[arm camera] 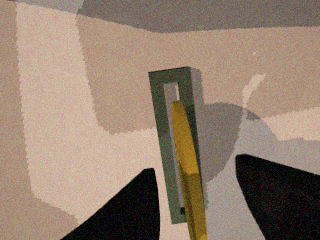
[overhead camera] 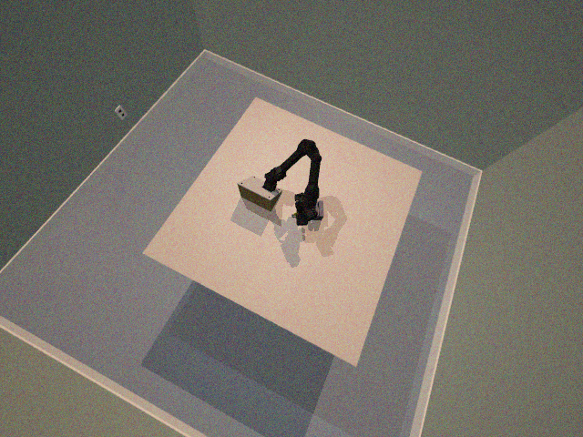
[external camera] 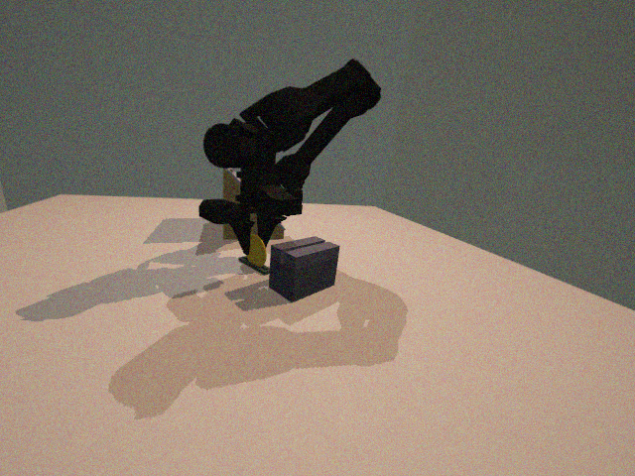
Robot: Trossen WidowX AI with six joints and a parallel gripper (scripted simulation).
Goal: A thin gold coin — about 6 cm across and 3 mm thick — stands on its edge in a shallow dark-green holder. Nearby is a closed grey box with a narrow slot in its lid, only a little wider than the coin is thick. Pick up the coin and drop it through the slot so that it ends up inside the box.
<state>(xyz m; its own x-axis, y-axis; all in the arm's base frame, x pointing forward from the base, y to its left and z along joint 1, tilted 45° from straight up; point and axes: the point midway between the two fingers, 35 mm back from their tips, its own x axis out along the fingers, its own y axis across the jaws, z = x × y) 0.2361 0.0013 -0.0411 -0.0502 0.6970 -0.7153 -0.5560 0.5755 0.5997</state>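
The gold coin is right at my gripper tip.
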